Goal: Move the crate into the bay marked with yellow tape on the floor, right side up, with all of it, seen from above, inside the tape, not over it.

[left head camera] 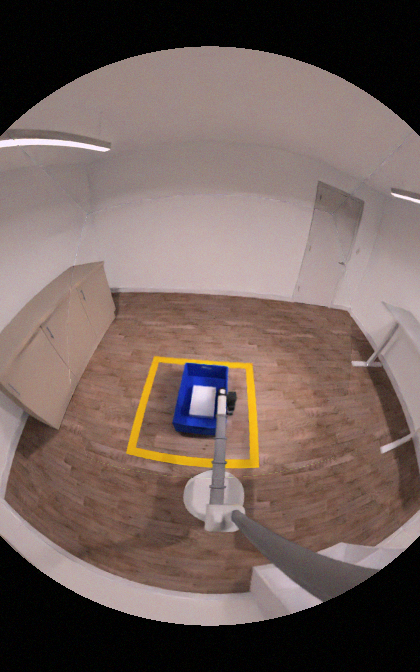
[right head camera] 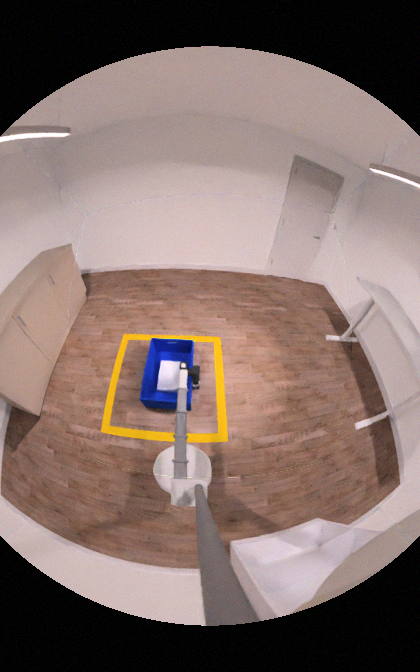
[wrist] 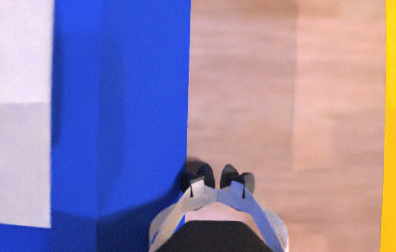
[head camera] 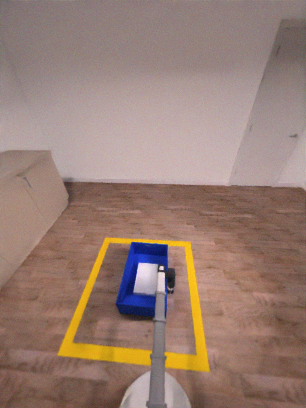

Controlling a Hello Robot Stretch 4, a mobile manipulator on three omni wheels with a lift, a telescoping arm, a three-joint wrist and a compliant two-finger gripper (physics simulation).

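Frame: origin at the robot's base, x left, y back, z up, level; millimetres.
Seen in the pictures: gripper, fingertip midpoint: (right head camera: 195, 388) (wrist: 217, 179) (head camera: 170, 292).
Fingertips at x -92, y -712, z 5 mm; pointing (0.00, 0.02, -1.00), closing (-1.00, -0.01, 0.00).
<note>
A point is followed by its place in that frame.
The blue crate (head camera: 142, 306) @(x 135, y -521, z 190 mm) (left head camera: 195, 427) (right head camera: 160, 401) @(x 175, y -517, z 181 mm) (wrist: 145, 75) @(x -58, y -791, z 148 mm) stands upright on the floor within the yellow tape (head camera: 197, 310) @(x -329, y -595, z -28 mm) (left head camera: 175, 459) (right head camera: 140, 435) @(x 365, y -259, z -27 mm) (wrist: 389, 125) @(x -285, y -768, z -27 mm). Its far rim overlaps the far strip in the head views, so the clearance there is hard to judge. Floor shows between the crate and the other strips. A white block (head camera: 145, 279) @(x 151, y -797, z 43 mm) (left head camera: 201, 401) (right head camera: 169, 375) @(x 143, y -811, z 43 mm) (wrist: 25, 75) @(x 86, y -812, z 43 mm) lies inside the crate. My gripper (head camera: 170, 291) @(x -92, y -712, z 5 mm) (left head camera: 230, 412) (right head camera: 195, 385) @(x -92, y -712, z 5 mm) (wrist: 217, 179) @(x -92, y -712, z 5 mm) is shut, its tips nearly together, just outside the crate's right wall. Whether a finger touches the wall is unclear.
My arm (head camera: 158, 335) @(x 2, y -313, z 428 mm) (left head camera: 219, 445) (right head camera: 180, 425) @(x -1, y -293, z 428 mm) reaches over the near strip and the crate's right side. A beige cabinet (head camera: 30, 210) @(x 1531, y -1311, z 421 mm) (left head camera: 65, 340) (right head camera: 37, 320) @(x 1523, y -1016, z 535 mm) stands left. A white-legged table (left head camera: 395, 440) (right head camera: 372, 420) @(x -2122, y -101, z 21 mm) stands right. A door (head camera: 267, 115) @(x -1467, y -2755, z 1167 mm) is in the far wall.
</note>
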